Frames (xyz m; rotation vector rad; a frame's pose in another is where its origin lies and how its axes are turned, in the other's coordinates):
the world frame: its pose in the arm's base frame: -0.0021 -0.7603 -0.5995 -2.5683 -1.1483 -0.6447
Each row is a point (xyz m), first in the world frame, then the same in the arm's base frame.
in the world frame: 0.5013 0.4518 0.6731
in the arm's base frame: 0.8297 -0.4669 -0.9608
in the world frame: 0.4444 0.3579 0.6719
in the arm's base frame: 0.7250 -0.4421 -0.9831
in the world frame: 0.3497 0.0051 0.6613
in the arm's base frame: 0.4004 -0.2755 -1.0028
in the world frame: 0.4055 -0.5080 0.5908
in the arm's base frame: 0.0265 0.0687 -0.8885
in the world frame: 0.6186 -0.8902 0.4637
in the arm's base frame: -0.1725 0.4051 -0.6541
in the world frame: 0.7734 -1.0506 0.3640
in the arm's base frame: -0.2308 0.5696 -0.4833
